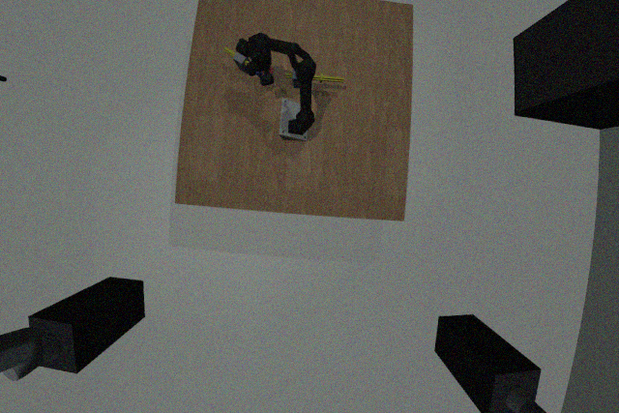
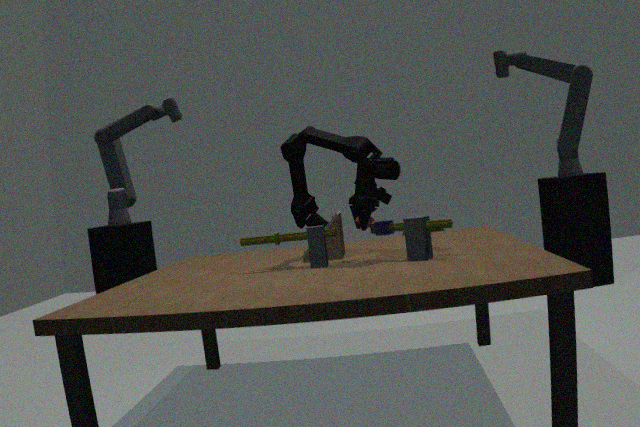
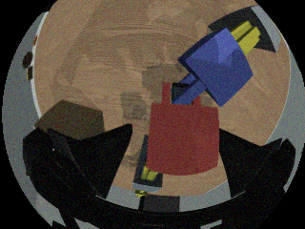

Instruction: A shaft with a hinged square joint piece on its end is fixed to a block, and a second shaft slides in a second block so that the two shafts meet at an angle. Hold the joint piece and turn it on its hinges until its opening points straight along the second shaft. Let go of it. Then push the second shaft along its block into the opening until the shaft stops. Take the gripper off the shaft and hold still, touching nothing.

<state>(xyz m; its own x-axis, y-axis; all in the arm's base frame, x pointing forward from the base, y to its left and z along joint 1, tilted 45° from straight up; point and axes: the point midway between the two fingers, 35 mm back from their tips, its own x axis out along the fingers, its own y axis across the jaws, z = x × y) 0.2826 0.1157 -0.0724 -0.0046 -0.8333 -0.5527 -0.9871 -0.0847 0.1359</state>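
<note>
Now: gripper tip 2 cm to the right of the red square joint piece and 2 cm below it.
</note>
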